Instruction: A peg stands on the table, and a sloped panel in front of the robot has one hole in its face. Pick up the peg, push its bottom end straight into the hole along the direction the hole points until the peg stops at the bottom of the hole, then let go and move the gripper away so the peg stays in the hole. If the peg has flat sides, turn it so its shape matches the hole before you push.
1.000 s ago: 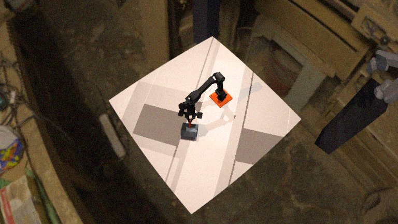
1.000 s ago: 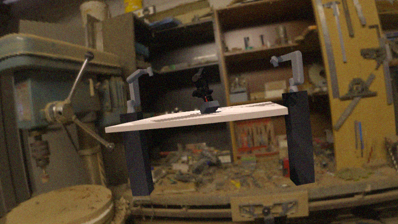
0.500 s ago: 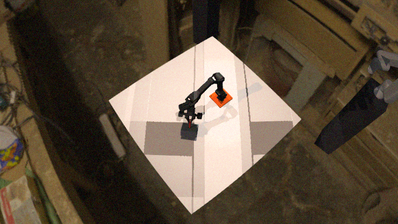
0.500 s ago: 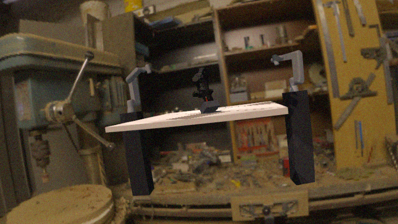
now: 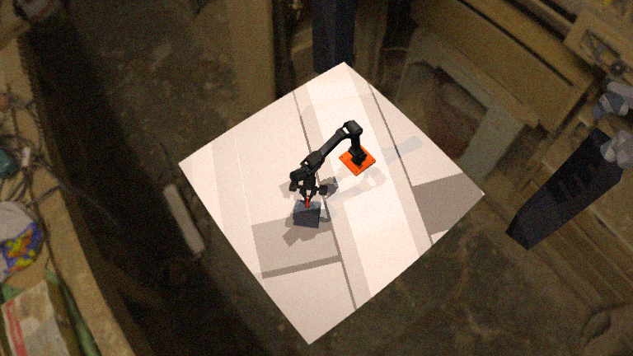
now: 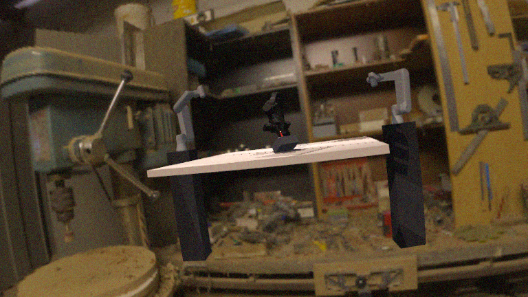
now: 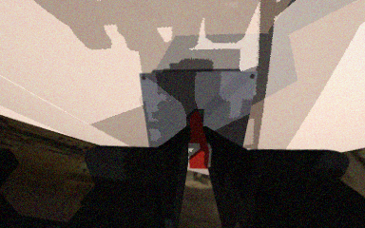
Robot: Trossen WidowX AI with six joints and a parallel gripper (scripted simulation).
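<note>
Now: the grey sloped panel 50 mm below my gripper tip, 20 mm to the left of it and 20 mm ahead of it. From my gripper tip the other things lie so: red peg: 20 mm above, 10 mm behind.
</note>
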